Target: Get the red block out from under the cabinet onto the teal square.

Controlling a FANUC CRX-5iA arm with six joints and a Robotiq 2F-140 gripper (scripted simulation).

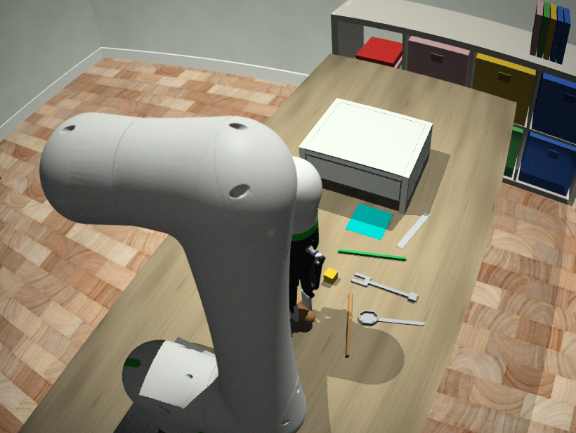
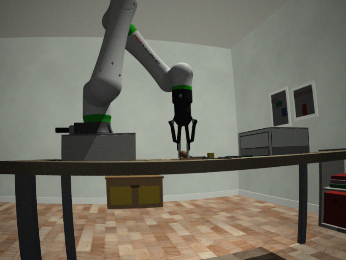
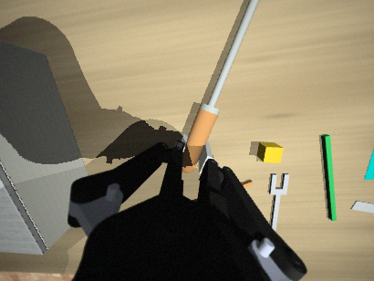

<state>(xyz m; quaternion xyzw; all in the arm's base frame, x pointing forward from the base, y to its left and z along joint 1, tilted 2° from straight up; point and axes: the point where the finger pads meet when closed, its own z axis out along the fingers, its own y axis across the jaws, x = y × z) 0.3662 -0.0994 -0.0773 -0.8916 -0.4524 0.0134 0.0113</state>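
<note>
Now: hand 12 cm to the left of the wooden stick and 3 cm above it. Round my hand: hook tool 12 cm ahead, 10 cm to the left, 2 cm below; then grey spoon-like tool 3 cm ahead, 18 cm to the right, 3 cm below; then yellow cube 12 cm ahead, 4 cm to the right, 3 cm below.
</note>
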